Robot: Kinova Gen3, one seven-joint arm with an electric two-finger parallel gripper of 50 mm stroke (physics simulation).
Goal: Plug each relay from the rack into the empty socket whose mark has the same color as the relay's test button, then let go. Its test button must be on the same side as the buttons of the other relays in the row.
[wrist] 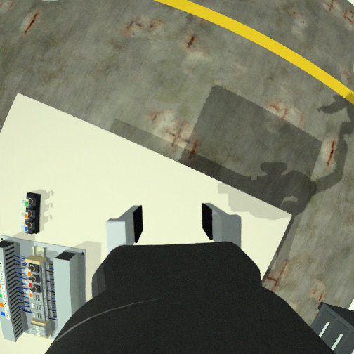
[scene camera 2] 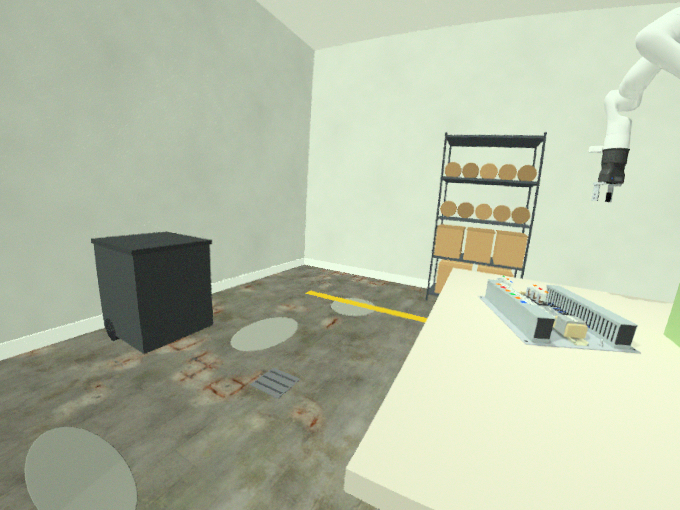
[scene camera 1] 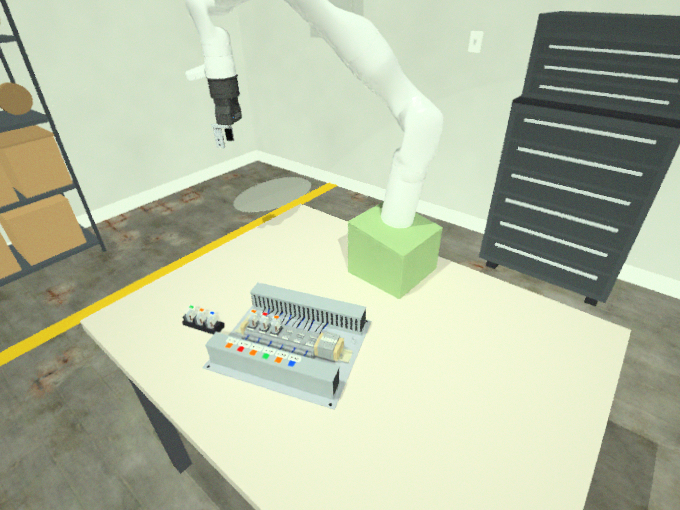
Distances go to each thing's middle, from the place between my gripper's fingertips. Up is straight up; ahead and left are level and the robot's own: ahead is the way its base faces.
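You'd find my hand 350 mm above the panel (scene camera 1: 345, 368), and it's 280 mm short of it and 380 mm to the right of it.
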